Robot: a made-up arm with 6 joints.
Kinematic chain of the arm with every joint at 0, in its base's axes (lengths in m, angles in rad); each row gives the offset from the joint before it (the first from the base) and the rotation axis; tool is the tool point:
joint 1: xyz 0 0 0.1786 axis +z
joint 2: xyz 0 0.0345 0 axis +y
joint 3: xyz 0 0 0.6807 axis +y
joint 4: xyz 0 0 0.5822 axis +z
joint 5: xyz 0 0 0 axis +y
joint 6: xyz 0 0 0.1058 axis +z
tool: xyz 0 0 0
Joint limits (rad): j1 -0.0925..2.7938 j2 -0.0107..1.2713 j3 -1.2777..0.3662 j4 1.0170..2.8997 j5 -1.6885..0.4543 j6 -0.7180..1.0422
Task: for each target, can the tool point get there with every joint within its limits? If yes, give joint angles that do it. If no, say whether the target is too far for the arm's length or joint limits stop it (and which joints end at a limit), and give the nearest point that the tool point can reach.
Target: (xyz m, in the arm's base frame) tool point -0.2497 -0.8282 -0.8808
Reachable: no: joint limits stop it (at a limit: joint 2, joint 3, joint 4, joint 5) | nearest point -0.1653 -0.5482 0.9650 | short by 1.869 m
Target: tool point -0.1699 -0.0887 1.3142
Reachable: yes | joints 0.6788 0.4111 -1.1435 1.5451 0.0295 0.5988
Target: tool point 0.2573 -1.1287 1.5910
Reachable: no: too far | nearest point 0.1308 -0.5739 1.2291 | short by 0.674 m
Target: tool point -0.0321 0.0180 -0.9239
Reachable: no: joint limits stop it (at a limit: joint 2, joint 3, joint 4, joint 5) | nearest point -1.0573 0.5929 0.2397 | short by 1.654 m
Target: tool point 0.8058 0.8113 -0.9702
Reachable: no: too far | nearest point 0.8629 0.8688 0.2381 | short by 1.211 m
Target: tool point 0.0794 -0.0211 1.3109
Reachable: yes | joints 0.6353 0.4989 -1.0296 1.9033 -1.4031 0.1022
